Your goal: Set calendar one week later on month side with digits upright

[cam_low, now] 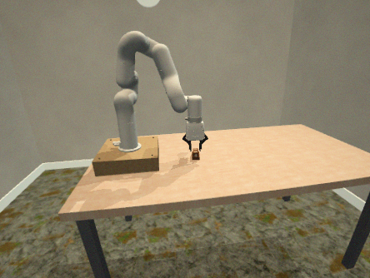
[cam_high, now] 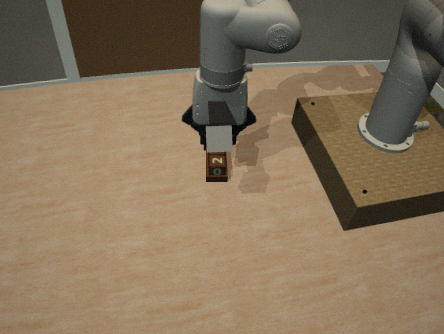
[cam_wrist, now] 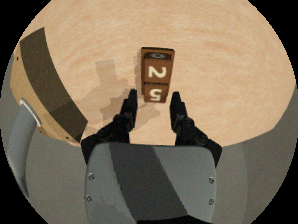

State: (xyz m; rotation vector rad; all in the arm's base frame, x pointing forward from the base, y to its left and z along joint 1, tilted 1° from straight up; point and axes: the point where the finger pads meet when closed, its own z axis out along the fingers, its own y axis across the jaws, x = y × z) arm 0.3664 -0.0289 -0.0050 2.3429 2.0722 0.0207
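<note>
My gripper is now 40 mm above the cube, 30 mm to the right of it and 10 mm short of it. From my hand the other things lie so: brown tray: 60 mm below, 20 mm to the left.
</note>
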